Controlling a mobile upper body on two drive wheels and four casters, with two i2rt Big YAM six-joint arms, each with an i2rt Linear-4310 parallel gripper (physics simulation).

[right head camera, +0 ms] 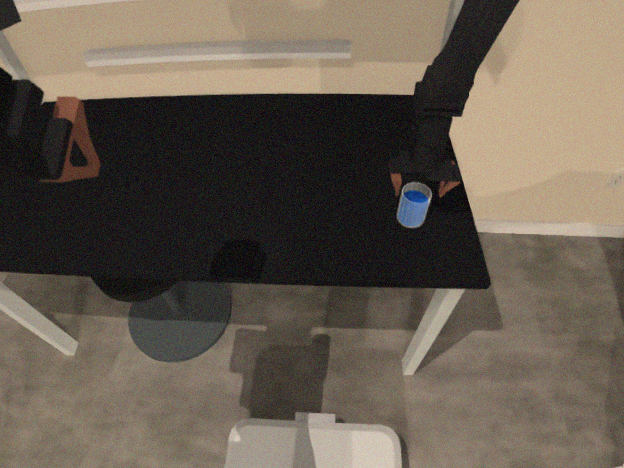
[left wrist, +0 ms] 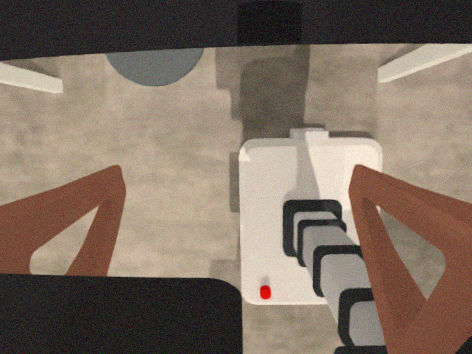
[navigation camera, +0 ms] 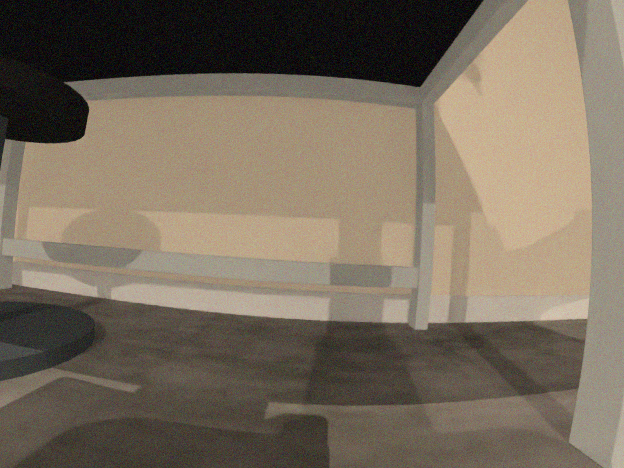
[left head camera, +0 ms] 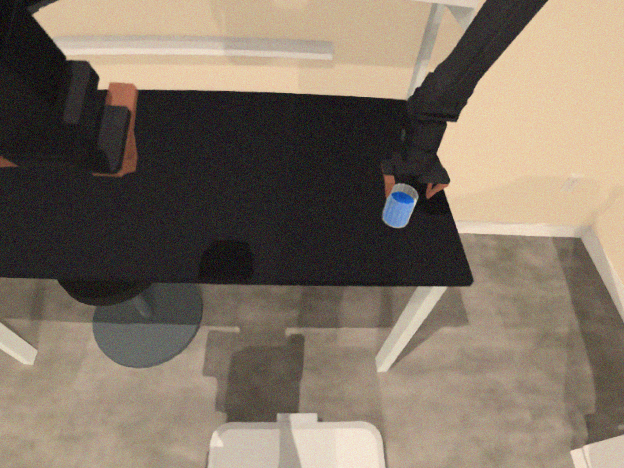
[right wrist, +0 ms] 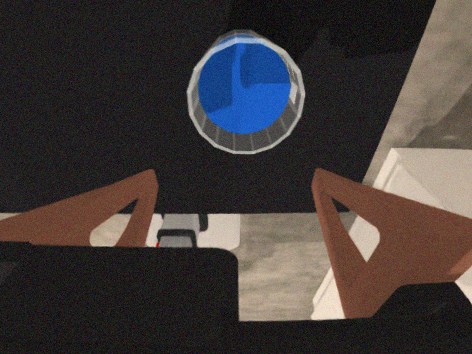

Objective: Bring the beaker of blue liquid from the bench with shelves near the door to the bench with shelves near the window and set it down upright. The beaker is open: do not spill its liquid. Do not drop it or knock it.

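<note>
The open glass beaker of blue liquid point(left head camera: 399, 211) point(right head camera: 413, 211) point(right wrist: 245, 95) stands upright near the right end of the black bench top point(left head camera: 252, 176) point(right head camera: 252, 176) point(right wrist: 90, 100). My right gripper point(left head camera: 409, 194) point(right head camera: 419, 194) point(right wrist: 234, 177) is open and empty, just behind the beaker in the head views. In the right wrist view the beaker lies beyond the gap between the fingertips, roughly centred, and is not between them. My left gripper point(left wrist: 237, 178) is open and empty, at the upper left in the head views, away from the beaker. The door, the window and the other bench do not show.
A stool with a round grey base point(left head camera: 146, 332) point(right head camera: 176, 327) point(left wrist: 155, 67) point(navigation camera: 40, 337) stands partly under the bench. A bench leg point(left head camera: 410, 327) point(right head camera: 433, 332) point(navigation camera: 599, 251) stands at the right. Walls rise behind and right. A white object point(left head camera: 604, 453) point(right wrist: 435, 175) shows at the edge.
</note>
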